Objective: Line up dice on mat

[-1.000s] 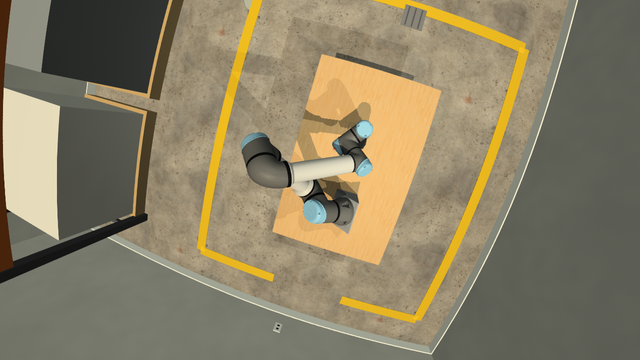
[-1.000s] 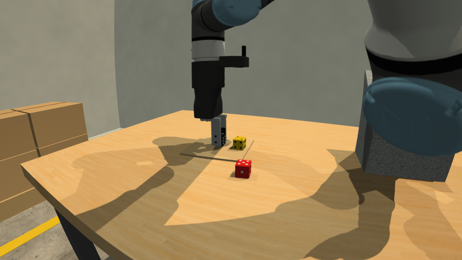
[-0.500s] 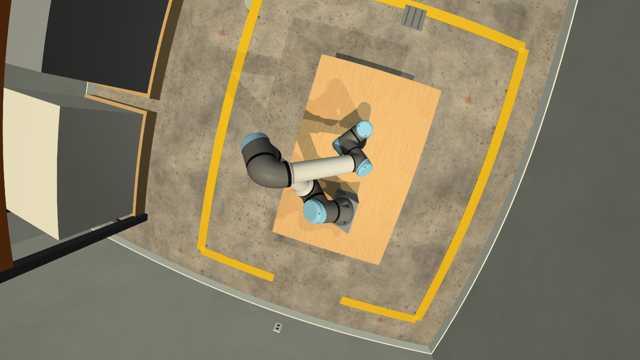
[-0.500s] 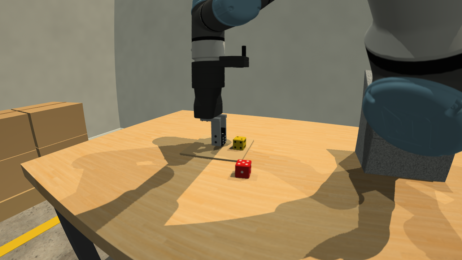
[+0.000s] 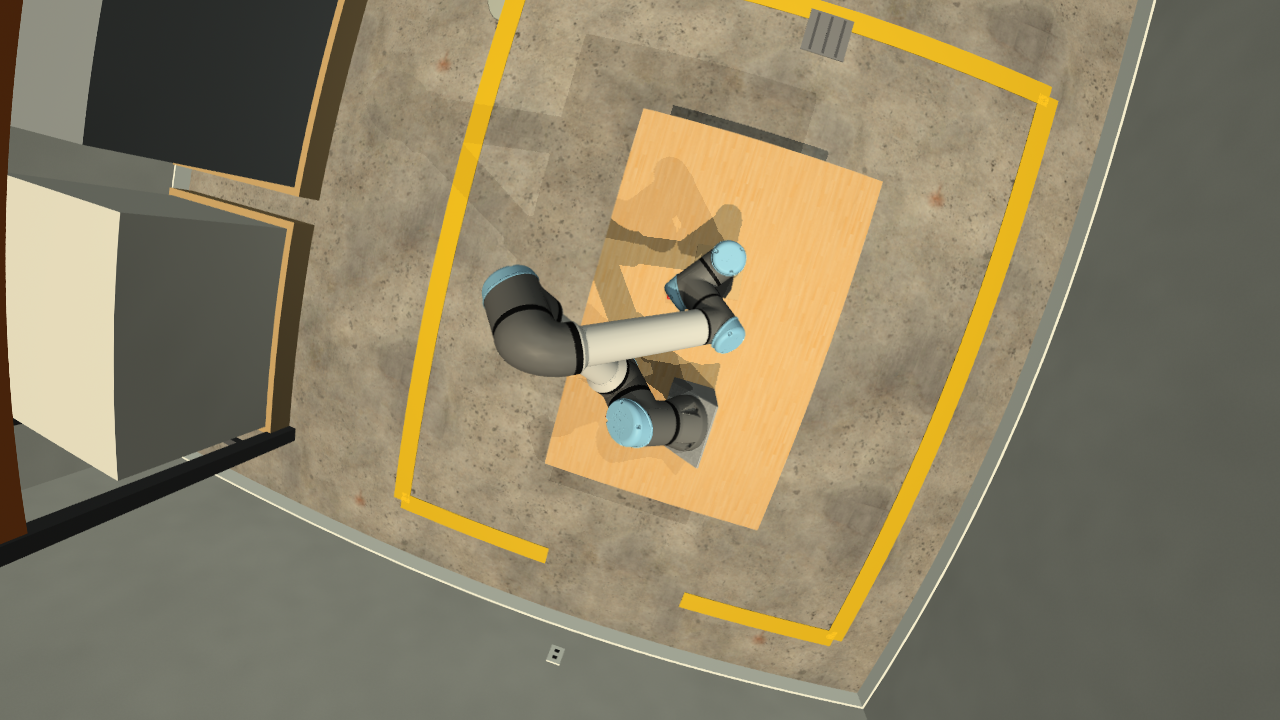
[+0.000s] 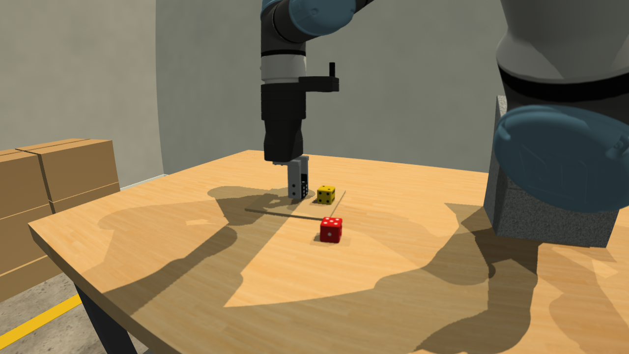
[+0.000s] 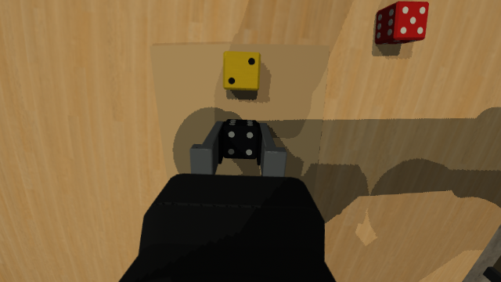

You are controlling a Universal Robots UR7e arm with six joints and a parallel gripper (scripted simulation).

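My gripper is now 10 mm above the black die. The rest, counted from my hand: tan mat (30 mm below); red die (90 mm behind, 120 mm to the left, 20 mm below); yellow die (50 mm behind, 10 mm below).
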